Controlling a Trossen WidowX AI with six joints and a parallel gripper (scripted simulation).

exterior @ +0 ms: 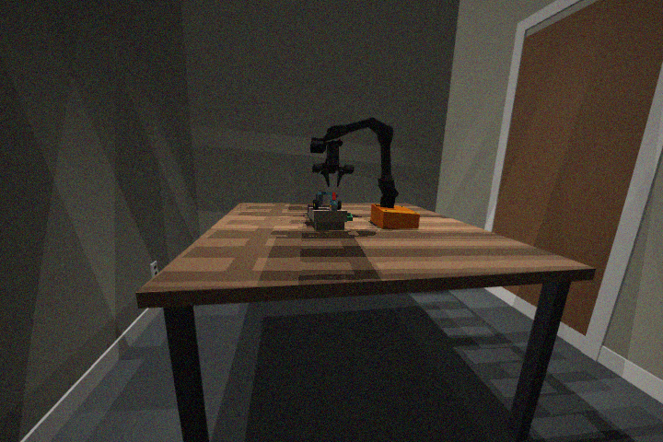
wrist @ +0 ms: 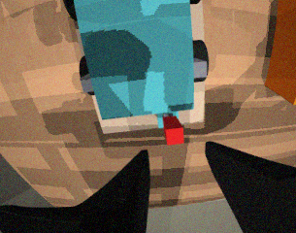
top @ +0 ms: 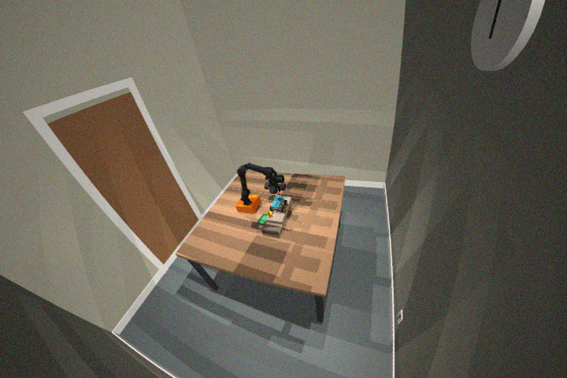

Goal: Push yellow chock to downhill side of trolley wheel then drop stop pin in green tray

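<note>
Now: gripper tip 10 mm past the red-headed stop pin, 20 mm to the right of it and 60 mm above it. Also, from my gripper tip: trolley (30 mm ahead, 70 mm to the right, 80 mm below); then ramp (30 mm ahead, 80 mm to the right, 140 mm below); then yellow chock (170 mm to the right, 110 mm below).
</note>
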